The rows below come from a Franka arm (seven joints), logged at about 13 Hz.
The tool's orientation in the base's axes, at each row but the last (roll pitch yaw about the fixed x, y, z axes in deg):
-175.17, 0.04, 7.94
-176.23, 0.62, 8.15
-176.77, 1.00, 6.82
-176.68, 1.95, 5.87
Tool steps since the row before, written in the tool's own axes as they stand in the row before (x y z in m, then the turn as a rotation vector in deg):
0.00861, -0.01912, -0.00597, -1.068, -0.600, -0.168
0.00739, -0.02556, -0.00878, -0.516, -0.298, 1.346
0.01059, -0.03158, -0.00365, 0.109, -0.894, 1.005
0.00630, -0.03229, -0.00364, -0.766, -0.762, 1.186
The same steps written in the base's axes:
0.00597, 0.01956, 0.00755, -1.138, 0.431, 0.219
0.00389, 0.02574, 0.01036, -0.580, 0.307, -1.318
0.00689, 0.03237, 0.00524, -0.021, 0.953, -0.955
0.00317, 0.03252, 0.00529, -0.885, 0.743, -1.113

